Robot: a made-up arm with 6 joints.
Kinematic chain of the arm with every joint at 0, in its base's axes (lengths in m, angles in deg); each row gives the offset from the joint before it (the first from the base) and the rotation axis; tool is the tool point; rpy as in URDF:
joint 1: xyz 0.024 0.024 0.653 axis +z
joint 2: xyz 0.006 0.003 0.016 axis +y
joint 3: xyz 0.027 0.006 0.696 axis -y
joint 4: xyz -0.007 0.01 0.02 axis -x
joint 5: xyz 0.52 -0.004 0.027 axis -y
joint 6: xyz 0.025 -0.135 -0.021 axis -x
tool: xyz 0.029 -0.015 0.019 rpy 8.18 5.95 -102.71
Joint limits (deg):
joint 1: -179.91..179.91
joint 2: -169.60..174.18
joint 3: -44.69..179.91
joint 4: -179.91..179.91
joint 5: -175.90..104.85
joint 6: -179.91..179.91
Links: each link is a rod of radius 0.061 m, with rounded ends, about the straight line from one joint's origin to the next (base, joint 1, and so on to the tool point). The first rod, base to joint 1, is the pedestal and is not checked.
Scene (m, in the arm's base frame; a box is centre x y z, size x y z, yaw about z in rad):
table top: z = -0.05
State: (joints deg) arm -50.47 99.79 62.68 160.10 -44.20 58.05
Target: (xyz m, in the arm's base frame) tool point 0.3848 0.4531 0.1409
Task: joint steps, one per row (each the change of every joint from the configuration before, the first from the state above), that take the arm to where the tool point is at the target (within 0.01 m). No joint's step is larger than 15 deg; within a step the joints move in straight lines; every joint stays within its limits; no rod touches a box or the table.
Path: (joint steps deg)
1: 14.13 -2.05 -14.16 3.30 0.61 -0.55
2: 14.13 -2.05 -14.16 3.30 0.60 -0.55
3: 14.13 -2.06 -14.16 3.30 0.61 -0.55
4: 14.13 -2.05 -14.16 3.31 0.61 -0.54
5: 14.12 -2.05 -14.16 3.30 0.60 -0.55
6: 14.13 -2.05 -14.16 3.30 0.61 -0.55

